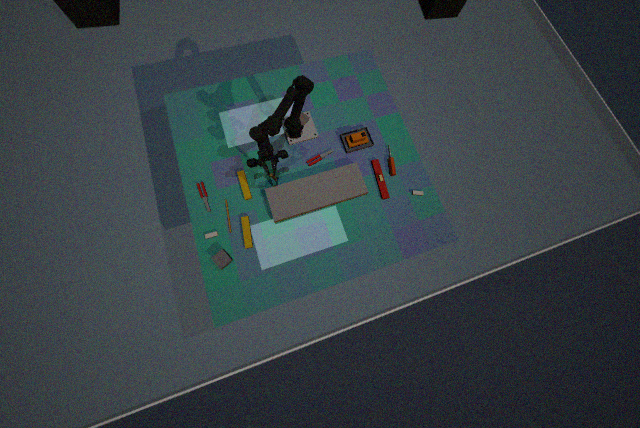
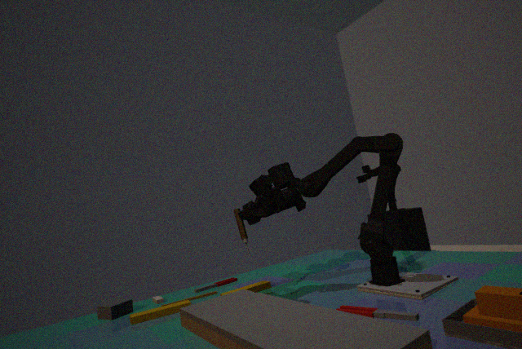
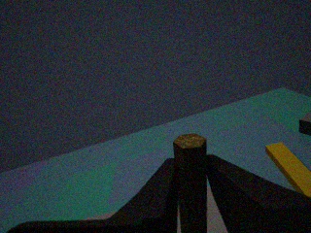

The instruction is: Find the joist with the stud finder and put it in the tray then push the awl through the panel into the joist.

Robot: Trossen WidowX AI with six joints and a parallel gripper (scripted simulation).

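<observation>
Right now my gripper tip is 60 mm above the brown-handled awl, 10 mm to the right of it and 10 mm past it. Round my gripper tip: pencil 250 mm to the right, 230 mm below, 90 mm ahead; grey block 300 mm to the right, 300 mm ahead, 220 mm below; grey tray 500 mm to the left, 230 mm behind, 220 mm below.
</observation>
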